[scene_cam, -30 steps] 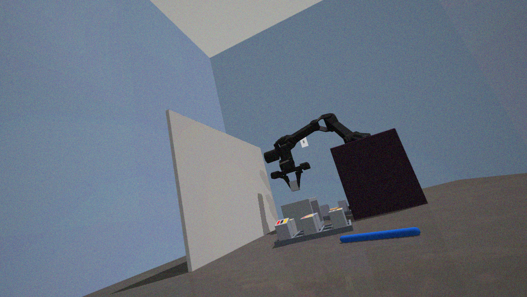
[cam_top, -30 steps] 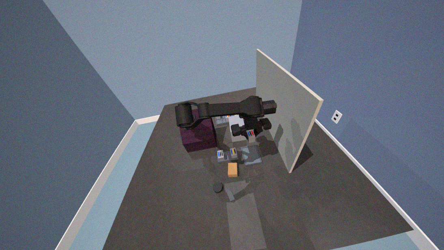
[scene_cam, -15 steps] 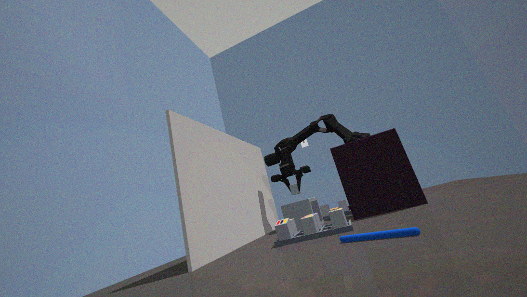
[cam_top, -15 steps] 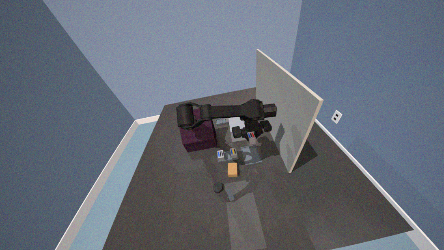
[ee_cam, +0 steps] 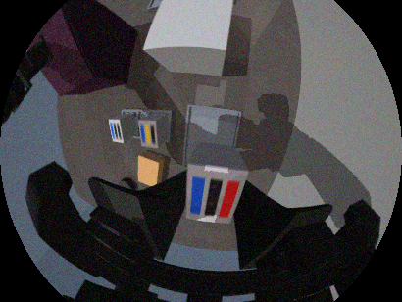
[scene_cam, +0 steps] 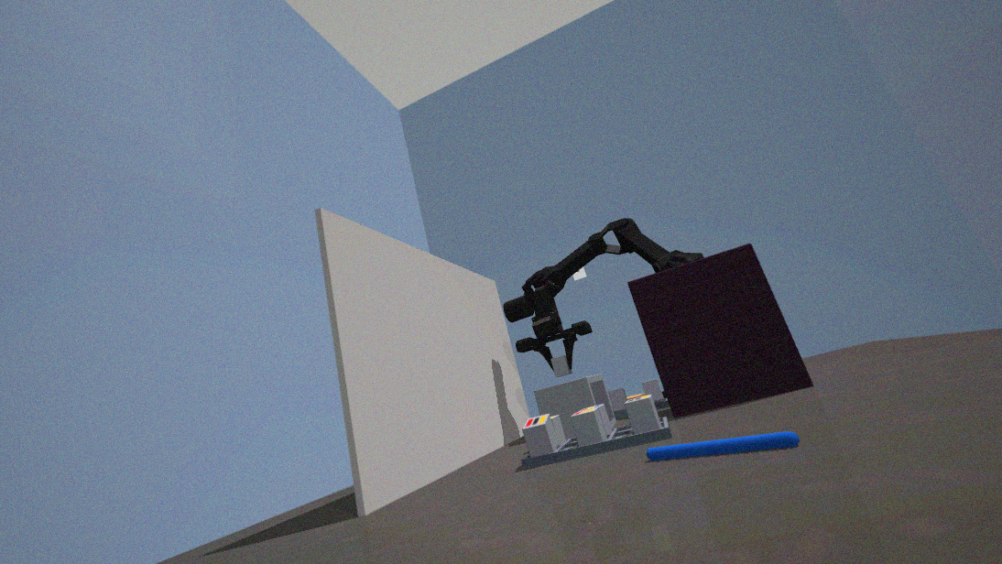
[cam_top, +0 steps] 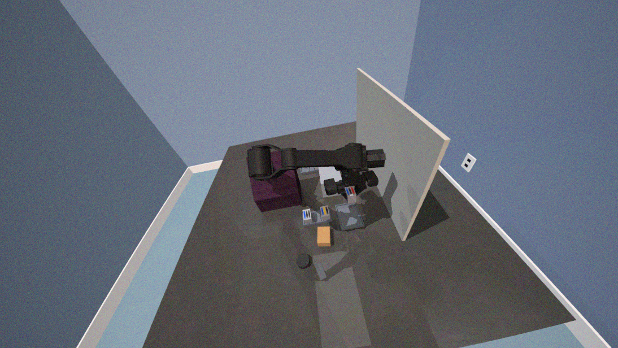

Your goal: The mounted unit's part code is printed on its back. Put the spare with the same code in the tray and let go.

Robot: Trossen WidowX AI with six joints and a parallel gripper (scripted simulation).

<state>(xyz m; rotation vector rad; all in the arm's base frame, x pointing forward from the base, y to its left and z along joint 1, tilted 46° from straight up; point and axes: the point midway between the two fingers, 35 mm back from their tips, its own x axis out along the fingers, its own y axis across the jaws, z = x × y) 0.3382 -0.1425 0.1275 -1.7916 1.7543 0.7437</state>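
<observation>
The grey tray is 1 cm behind my gripper tip and 13 cm below it. The rest, counted from my gripper tip: orange block (13 cm behind, 8 cm to the right, 11 cm below); mounted unit (5 cm behind, 22 cm to the left, 8 cm below); grey spare block (2 cm above).
</observation>
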